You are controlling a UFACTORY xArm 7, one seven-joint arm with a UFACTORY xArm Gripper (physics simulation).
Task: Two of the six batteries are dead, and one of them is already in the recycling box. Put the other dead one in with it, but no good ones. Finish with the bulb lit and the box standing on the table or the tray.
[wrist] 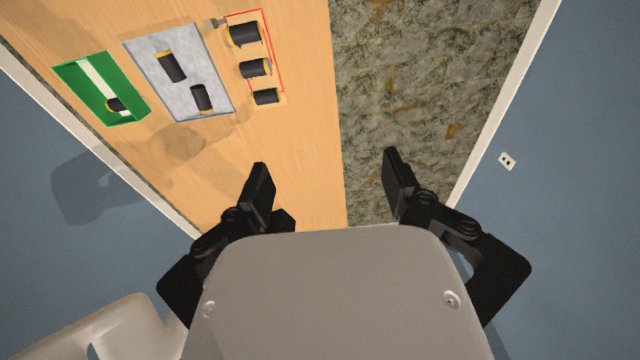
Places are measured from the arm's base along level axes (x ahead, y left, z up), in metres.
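Pixels of known places: gripper, fingertip midpoint: [325,169].
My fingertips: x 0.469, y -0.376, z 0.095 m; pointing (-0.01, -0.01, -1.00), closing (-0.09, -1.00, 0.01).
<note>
Behind a point stands the place of what it marks.
My gripper [325,169] @(x 0.469, y -0.376, z 0.095 m) is open and empty, high above the table, to the right of and below the objects in the view. A green recycling box [90,85] @(x 0.555, y 0.191, z -0.284 m) stands at the left with one dark battery [116,105] @(x 0.499, y 0.148, z -0.262 m) inside. A grey tray [187,42] @(x 0.564, y -0.102, z -0.296 m) holds two black batteries with yellow ends, one [171,66] @(x 0.535, y -0.055, z -0.266 m) near its middle and one [201,98] @(x 0.455, y -0.076, z -0.264 m) near its lower edge. A board with red lines [270,45] @(x 0.512, y -0.277, z -0.289 m) bears three batteries [245,33] @(x 0.547, y -0.247, z -0.253 m) [255,68] @(x 0.484, y -0.238, z -0.254 m) [265,96] @(x 0.423, y -0.234, z -0.255 m) in a row. A bulb cannot be made out, nor whether it is lit.
A small block with a grey lever [214,23] @(x 0.575, y -0.213, z -0.216 m) sits at the board's upper left corner. The wooden table [300,150] @(x 0.224, y -0.255, z -0.299 m) ends at a straight edge on the right, beside a mottled stone-like surface [415,75]. A blue-grey area with a white socket [507,160] lies beyond.
</note>
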